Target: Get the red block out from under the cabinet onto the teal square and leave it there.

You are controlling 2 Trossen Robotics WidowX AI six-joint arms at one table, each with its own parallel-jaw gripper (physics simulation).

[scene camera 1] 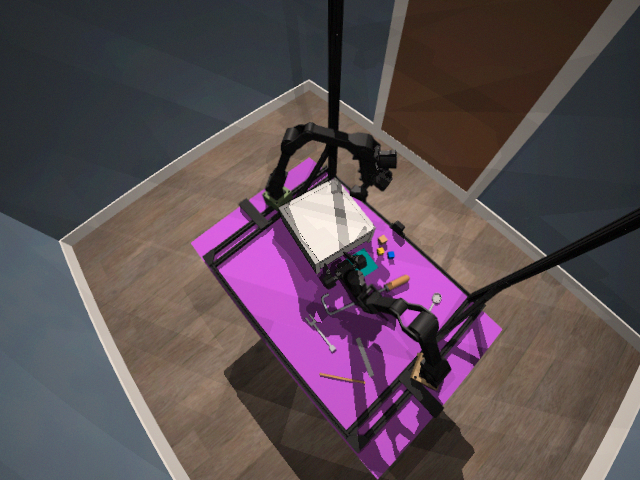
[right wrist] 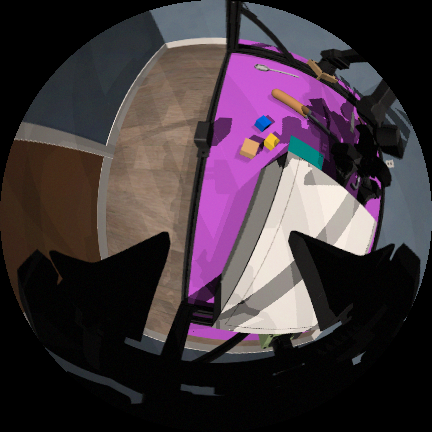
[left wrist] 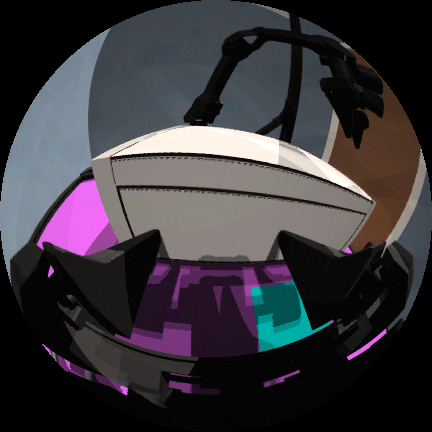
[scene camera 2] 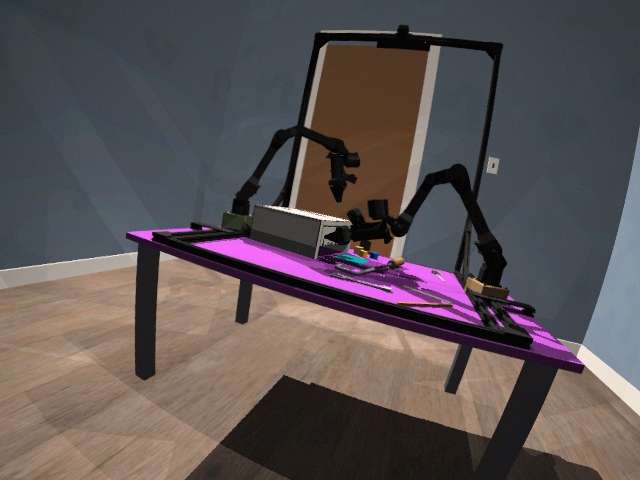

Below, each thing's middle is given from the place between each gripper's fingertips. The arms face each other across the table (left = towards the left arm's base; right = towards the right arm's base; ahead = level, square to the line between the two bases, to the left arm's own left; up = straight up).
Right now the teal square (left wrist: 280, 317) is 90 mm behind my left hand, 70 mm to the left of it and 80 mm below it.
My right hand is 20 cm above the teal square, 16 cm to the right of it and 16 cm short of it.
